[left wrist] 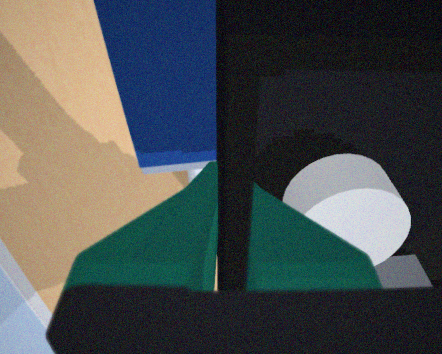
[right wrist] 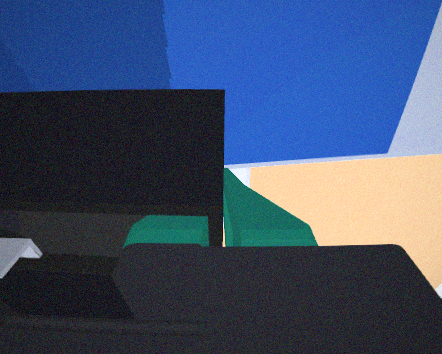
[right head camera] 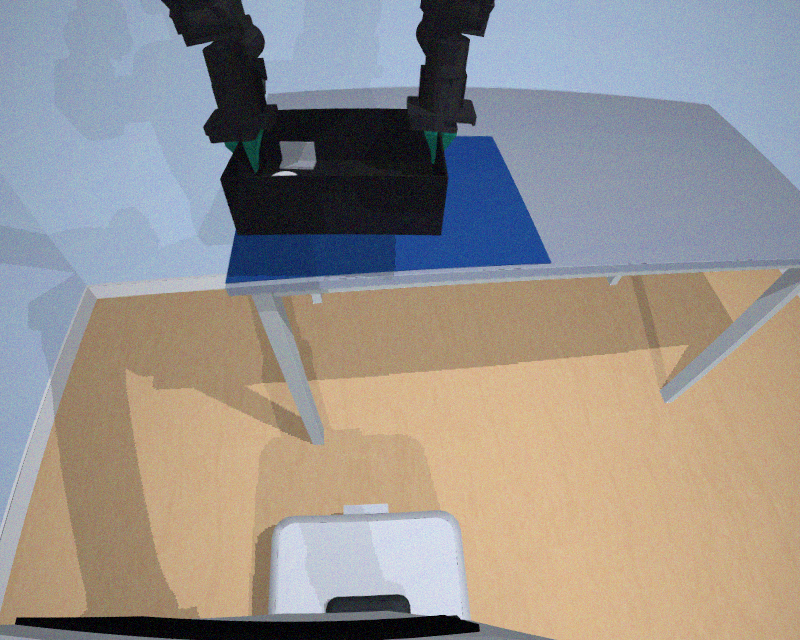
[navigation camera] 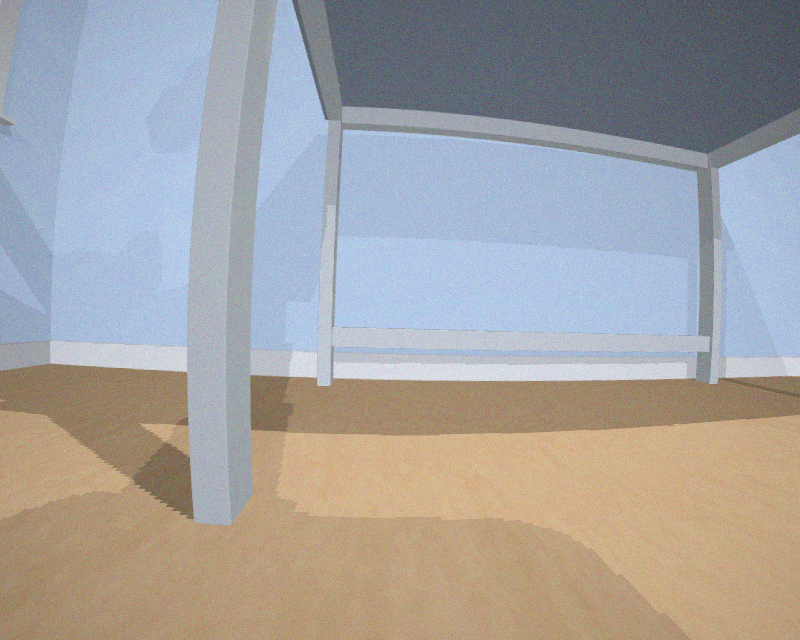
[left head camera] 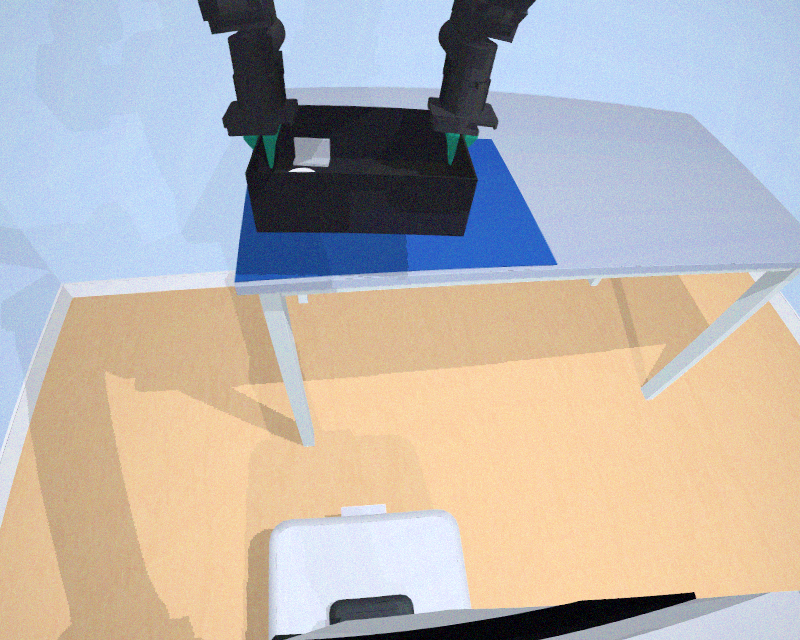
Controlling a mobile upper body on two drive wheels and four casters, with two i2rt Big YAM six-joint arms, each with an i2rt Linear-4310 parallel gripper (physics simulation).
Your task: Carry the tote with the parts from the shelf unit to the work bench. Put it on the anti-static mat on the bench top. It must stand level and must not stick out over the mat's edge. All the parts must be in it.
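Frame: origin at the left arm's base, x ahead, y left, z up, level; metres.
Where they show: left gripper, fingertip midpoint: [right head camera: 255, 171] [left head camera: 270, 166]; right gripper, fingertip midpoint: [right head camera: 434, 161] [left head camera: 451, 163].
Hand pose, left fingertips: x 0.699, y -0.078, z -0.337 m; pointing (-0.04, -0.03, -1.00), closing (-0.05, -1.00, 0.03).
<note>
Things, the pixels of their top centre, and the offset from my left fingertips. "pt": a spot on its surface instead. Level surfaces: height alone.
- black tote, middle of its top: [left head camera: 363, 134] [right head camera: 338, 136] 0.039 m back, 0.146 m right, 0.080 m up
- blue anti-static mat, its level: 0.157 m down
- grey block, middle of its top: [left head camera: 310, 141] [right head camera: 295, 145] 0.047 m ahead, 0.064 m right, 0.016 m up
- white disc, middle of its top: [left wrist: 351, 238] [left head camera: 300, 176] [right head camera: 282, 179] 0.033 m back, 0.052 m right, 0.003 m up
- bench top, its level: 0.158 m down
- bench leg, surface spot: [left head camera: 290, 375] pt 0.084 m back, 0.022 m left, 0.539 m down
The black tote [left head camera: 360, 184] is over the left part of the blue anti-static mat [left head camera: 486, 235] on the grey bench top; I cannot tell if it rests on the mat or hangs just above it. Inside it lie a grey block [left head camera: 311, 151] and a white disc [left head camera: 301, 170]. My left gripper [left head camera: 269, 149] is shut on the tote's left end wall, and the left wrist view shows that thin wall [left wrist: 233, 211] between the green fingers, with the disc [left wrist: 349, 218] beside it. My right gripper [left head camera: 455, 149] is shut on the right end wall, which also shows in the right wrist view [right wrist: 216, 225].
The bench top [left head camera: 620, 191] stretches to the right beyond the mat. A bench leg [left head camera: 290, 375] stands at the front left, close ahead in the navigation view [navigation camera: 220, 267]. My white base [left head camera: 366, 572] is on the tan floor before the bench. A pale blue wall is behind.
</note>
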